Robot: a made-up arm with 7 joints.
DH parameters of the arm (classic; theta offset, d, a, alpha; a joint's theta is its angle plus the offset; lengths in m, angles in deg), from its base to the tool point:
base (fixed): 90 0.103 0 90
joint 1: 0 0.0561 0.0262 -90
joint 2: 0 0.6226 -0.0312 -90
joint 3: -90 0.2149 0.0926 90
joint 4: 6.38 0 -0.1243 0
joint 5: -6.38 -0.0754 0.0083 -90
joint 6: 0 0.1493 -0.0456 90
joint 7: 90 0.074 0.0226 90
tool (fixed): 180 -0.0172 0 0
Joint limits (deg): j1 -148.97..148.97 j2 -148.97..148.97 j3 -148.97..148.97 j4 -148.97..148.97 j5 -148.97..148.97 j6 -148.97..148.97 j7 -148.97..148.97
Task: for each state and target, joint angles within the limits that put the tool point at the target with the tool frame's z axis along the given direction. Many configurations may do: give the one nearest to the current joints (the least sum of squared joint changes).
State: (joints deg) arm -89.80 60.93 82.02 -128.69 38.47 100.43 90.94
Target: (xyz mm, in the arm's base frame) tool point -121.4 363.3 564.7 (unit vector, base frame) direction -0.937 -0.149 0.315
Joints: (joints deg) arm -66.78 100.58 104.83 -115.62 39.95 106.62 104.50
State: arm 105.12 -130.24 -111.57 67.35 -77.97 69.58 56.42
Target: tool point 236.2 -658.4 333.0 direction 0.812 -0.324 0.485
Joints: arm 93.07 -148.97 -76.78 27.57 -32.39 90.26 73.31
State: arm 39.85 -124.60 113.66 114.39 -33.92 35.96 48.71
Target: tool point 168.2 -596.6 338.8 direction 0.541 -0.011 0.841
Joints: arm 78.62 -148.97 133.64 114.10 -52.36 16.02 53.03
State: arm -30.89 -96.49 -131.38 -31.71 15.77 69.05 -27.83
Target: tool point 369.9 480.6 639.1 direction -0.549 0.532 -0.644
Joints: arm -19.86 -139.46 -148.97 -11.71 22.55 33.95 -6.13
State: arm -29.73 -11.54 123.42 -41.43 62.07 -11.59 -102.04
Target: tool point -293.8 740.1 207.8 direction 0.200 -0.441 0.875
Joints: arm -62.46 -48.00 148.97 -41.29 64.30 -36.01 -136.63
